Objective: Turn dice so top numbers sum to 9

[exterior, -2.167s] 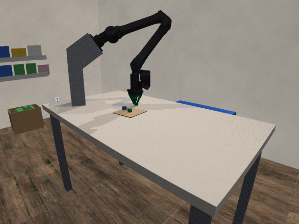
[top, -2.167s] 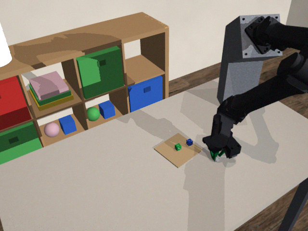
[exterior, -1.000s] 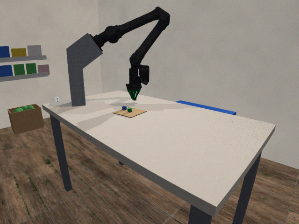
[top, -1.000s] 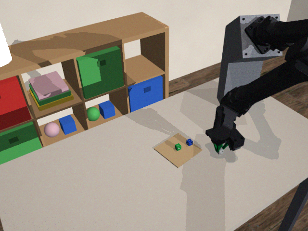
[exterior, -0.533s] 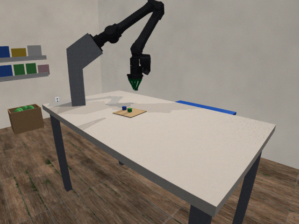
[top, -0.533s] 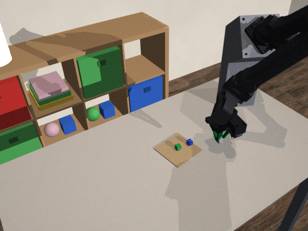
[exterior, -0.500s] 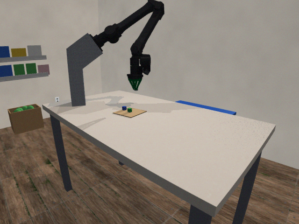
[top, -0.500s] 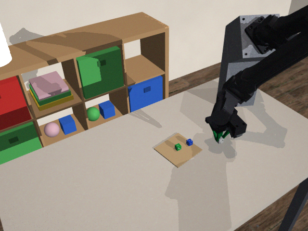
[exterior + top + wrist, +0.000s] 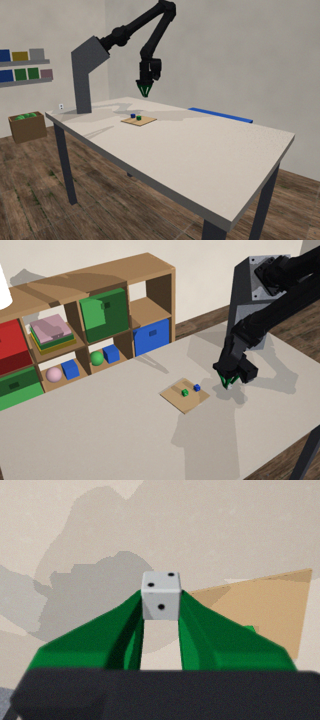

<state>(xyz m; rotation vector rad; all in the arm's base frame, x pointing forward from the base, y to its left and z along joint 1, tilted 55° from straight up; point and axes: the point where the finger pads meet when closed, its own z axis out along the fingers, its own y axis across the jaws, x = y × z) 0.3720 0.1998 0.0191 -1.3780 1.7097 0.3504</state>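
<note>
Right now the blue die is 12 cm to the right of my hand, 10 cm below it and 5 cm ahead of it. Round my hand: tan mat 12 cm to the right, 11 cm below, 10 cm ahead; then green die 12 cm to the right, 10 cm below, 10 cm ahead; then white die 1 cm to the left.
</note>
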